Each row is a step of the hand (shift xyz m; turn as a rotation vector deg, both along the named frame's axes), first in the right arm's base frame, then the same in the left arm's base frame.
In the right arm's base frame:
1: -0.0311 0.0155 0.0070 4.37 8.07 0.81
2: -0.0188 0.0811 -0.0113 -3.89 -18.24 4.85
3: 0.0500 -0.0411 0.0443 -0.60 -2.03 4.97
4: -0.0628 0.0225 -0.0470 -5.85 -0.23 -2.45
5: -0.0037 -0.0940 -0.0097 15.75 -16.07 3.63
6: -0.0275 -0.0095 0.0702 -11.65 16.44 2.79
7: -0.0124 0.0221 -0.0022 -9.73 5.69 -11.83
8: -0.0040 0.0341 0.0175 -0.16 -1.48 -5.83
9: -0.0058 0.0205 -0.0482 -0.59 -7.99 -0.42
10: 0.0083 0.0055 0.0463 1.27 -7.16 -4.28
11: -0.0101 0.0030 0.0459 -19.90 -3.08 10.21
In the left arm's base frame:
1: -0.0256 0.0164 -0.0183 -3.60 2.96 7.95
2: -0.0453 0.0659 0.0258 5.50 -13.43 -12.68
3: 0.0099 -0.0745 0.0225 -2.68 -4.46 -1.44
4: -0.0020 0.0692 -0.0431 -0.25 3.66 -5.18
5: 0.0597 -0.0515 -0.0523 12.44 -18.38 5.19
6: -0.0560 -0.0440 -0.0266 -15.81 12.73 -1.33
7: -0.0157 0.0200 0.0008 1.74 15.23 -5.65
8: -0.0338 0.0111 0.0148 5.04 3.11 -1.05
9: 0.0212 0.0480 0.0045 4.68 -4.55 -4.67
10: -0.0338 -0.0312 0.0111 7.71 -2.06 -2.75
11: -0.0390 -0.0258 -0.0059 -13.07 -1.67 -18.33

